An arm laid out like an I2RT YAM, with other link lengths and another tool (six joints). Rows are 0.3 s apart.
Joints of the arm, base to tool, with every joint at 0 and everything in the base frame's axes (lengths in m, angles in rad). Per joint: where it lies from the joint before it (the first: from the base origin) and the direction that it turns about. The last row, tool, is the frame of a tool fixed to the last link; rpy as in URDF.
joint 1: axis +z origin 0 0 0.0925
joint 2: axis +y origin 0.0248 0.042 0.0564
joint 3: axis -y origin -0.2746 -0.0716 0
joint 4: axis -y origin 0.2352 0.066 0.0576
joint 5: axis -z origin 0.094 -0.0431 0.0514
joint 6: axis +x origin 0.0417 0 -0.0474
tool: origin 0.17 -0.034 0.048 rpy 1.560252 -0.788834 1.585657
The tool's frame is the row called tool.
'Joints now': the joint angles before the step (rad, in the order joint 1, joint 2, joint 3, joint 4, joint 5, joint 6). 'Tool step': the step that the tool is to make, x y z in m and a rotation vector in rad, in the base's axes. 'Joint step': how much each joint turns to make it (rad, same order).
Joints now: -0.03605, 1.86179, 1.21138, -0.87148, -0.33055, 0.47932
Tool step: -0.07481, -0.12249, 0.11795, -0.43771, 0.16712, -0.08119
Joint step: -0.09421, -0.15335, 0.26779, -0.55390, 0.44976, -0.00342
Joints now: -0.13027, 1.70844, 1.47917, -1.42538, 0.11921, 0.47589
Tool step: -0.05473, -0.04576, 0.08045, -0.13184, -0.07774, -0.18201
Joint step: -0.10453, -0.17088, 0.10569, -0.19074, 0.11215, 0.08355
